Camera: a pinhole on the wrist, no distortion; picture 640 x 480 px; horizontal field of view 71.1 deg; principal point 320.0 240.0 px. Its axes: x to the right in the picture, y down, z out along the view. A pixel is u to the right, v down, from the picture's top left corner.
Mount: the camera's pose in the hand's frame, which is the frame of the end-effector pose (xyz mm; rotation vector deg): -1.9 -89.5 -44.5 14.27 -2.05 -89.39
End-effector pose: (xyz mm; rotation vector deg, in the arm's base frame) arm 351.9 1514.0 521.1 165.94 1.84 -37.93
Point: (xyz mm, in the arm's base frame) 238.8 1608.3 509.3
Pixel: outside the picture
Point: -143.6 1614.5 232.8
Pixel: 330 57
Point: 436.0 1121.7 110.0
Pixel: outside the picture
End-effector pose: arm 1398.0 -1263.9 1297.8 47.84 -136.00 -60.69
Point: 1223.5 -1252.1 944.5
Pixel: 399 421
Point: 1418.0 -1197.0 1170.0
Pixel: 203 110
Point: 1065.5 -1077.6 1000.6
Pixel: 184 407
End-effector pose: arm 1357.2 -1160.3 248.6 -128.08 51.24 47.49
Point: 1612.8 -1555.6 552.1
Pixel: behind the camera
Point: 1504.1 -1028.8 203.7
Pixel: outside the picture
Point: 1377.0 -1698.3 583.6
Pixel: behind the camera
